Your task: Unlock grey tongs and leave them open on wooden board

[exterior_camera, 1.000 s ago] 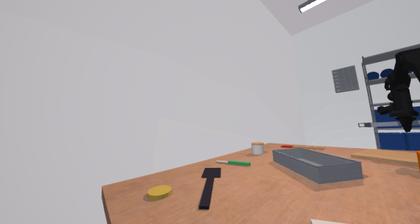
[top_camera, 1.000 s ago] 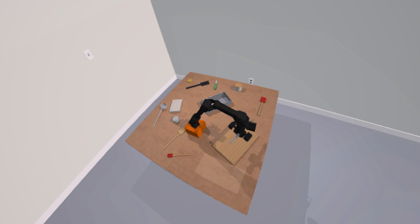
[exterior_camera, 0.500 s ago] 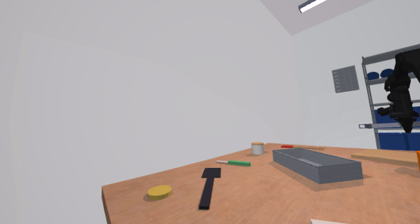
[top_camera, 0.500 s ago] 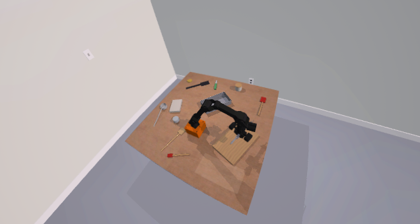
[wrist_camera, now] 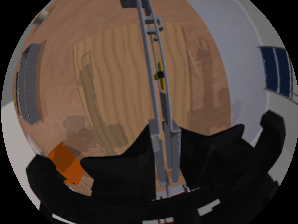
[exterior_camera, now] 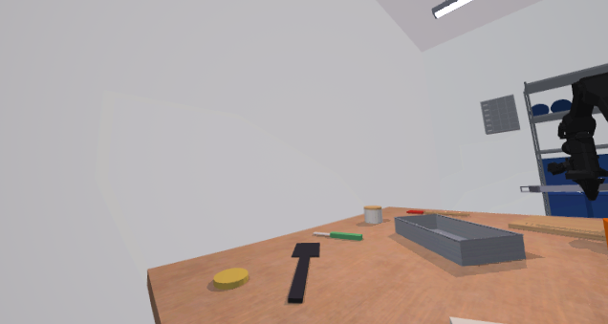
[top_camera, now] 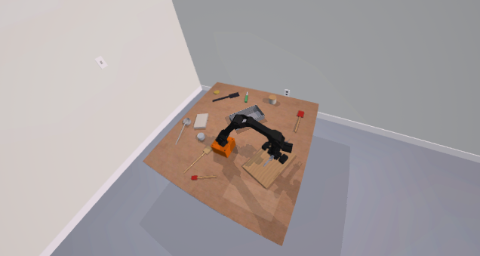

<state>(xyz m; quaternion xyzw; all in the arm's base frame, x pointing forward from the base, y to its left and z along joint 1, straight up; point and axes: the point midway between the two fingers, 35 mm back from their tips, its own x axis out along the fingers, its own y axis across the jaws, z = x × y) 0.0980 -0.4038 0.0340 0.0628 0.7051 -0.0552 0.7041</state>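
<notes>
Right now my gripper tip is 90 mm above the wooden board and 30 mm to the right of it. Also, from my gripper tip: grey roasting tin (440 mm to the left, 280 mm ahead, 70 mm below); red spatula (530 mm ahead, 90 mm below, 10 mm to the left); jar (620 mm ahead, 350 mm to the left, 60 mm below).
</notes>
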